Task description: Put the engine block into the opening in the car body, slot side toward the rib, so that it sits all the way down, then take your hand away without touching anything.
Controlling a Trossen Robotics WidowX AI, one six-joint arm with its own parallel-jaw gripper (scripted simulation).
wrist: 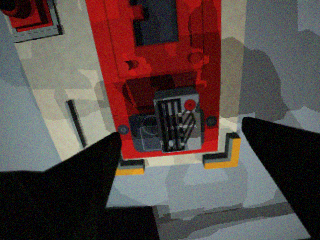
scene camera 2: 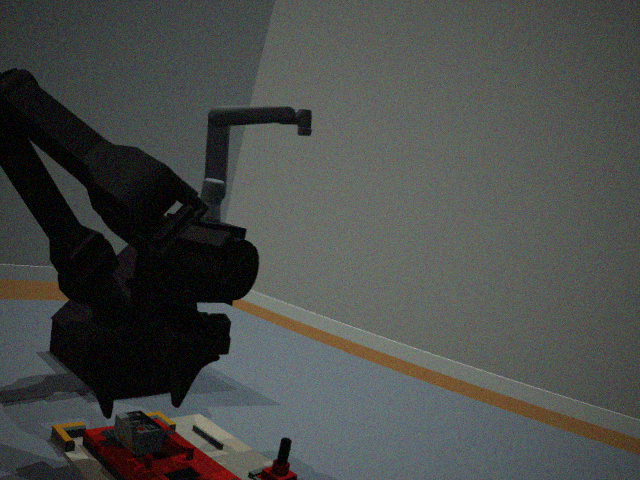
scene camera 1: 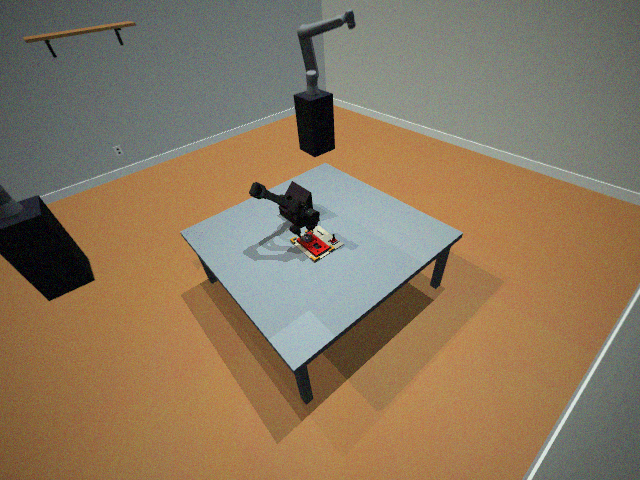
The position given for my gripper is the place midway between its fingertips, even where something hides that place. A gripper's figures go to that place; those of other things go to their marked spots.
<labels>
My gripper (wrist: 180, 130) is 11 cm from the lens. A red car body (wrist: 138, 54): 14 cm from the lens. A grey engine block (wrist: 177, 111) is 12 cm from the lens.
</labels>
